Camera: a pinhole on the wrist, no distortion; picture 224 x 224 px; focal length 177.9 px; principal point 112.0 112.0 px. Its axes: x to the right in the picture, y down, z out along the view. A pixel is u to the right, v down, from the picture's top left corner.
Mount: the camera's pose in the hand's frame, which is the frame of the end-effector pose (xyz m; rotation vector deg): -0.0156 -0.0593 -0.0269 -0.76 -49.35 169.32
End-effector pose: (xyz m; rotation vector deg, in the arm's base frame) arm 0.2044 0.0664 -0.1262 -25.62 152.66 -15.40
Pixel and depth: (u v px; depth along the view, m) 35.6 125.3 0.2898
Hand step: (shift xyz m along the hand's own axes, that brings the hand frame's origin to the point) 0.0998 -0.2409 0.2047
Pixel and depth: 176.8 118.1 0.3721
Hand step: -0.1613 -0.2611 0.2814
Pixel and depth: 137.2 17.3 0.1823
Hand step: -0.0404 -0.0738 0.1792
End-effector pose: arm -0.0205 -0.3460 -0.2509 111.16 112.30 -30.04
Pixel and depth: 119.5 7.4 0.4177
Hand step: -0.0297 -0.0756 0.4575
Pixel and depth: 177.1 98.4 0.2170
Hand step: -0.0995 -0.1567 0.1658
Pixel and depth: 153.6 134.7 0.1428
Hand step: -0.0537 -0.1491 0.0841
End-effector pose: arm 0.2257 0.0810 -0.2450 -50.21 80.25 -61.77
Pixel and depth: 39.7 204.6 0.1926
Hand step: 0.0516 -0.2519 0.0810
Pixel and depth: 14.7 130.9 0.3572
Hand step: 0.1679 -0.2952 0.2522
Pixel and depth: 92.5 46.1 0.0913
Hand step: -0.0060 -0.0804 0.0682
